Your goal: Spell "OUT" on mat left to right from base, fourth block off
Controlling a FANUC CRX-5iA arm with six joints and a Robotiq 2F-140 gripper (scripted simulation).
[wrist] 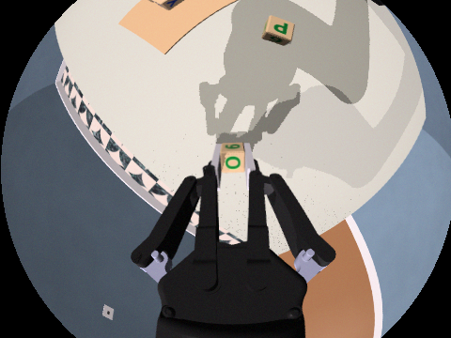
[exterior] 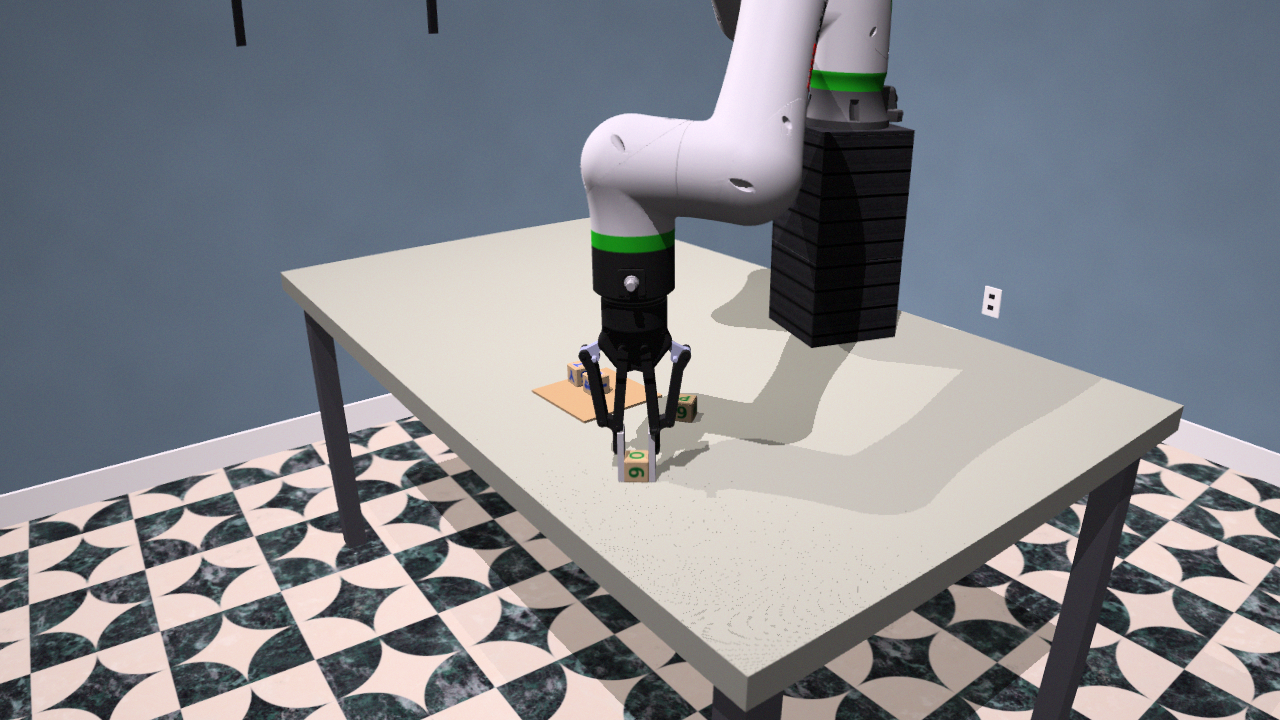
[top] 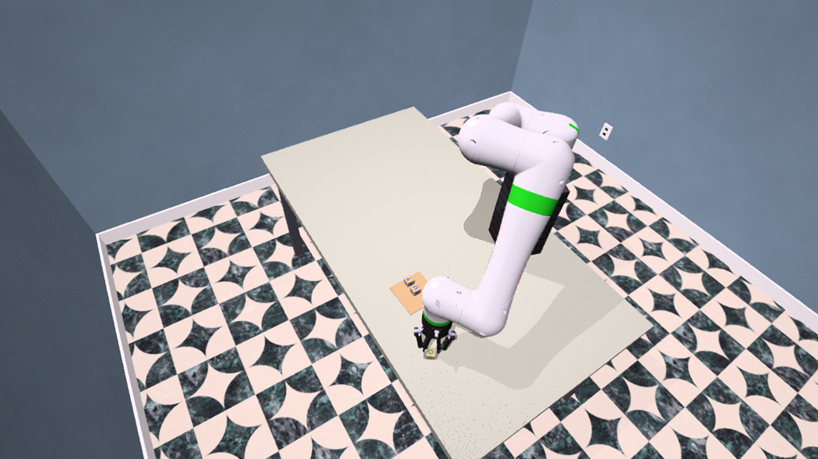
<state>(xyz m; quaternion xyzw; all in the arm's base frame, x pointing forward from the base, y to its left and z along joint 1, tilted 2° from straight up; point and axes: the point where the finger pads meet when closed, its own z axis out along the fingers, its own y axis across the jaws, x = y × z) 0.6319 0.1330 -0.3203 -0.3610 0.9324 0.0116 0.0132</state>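
Right now my hand is 13 cm past the tan mat, 22 cm to the left of it and 3 cm above it. Round my hand: wooden block: 2 cm below.
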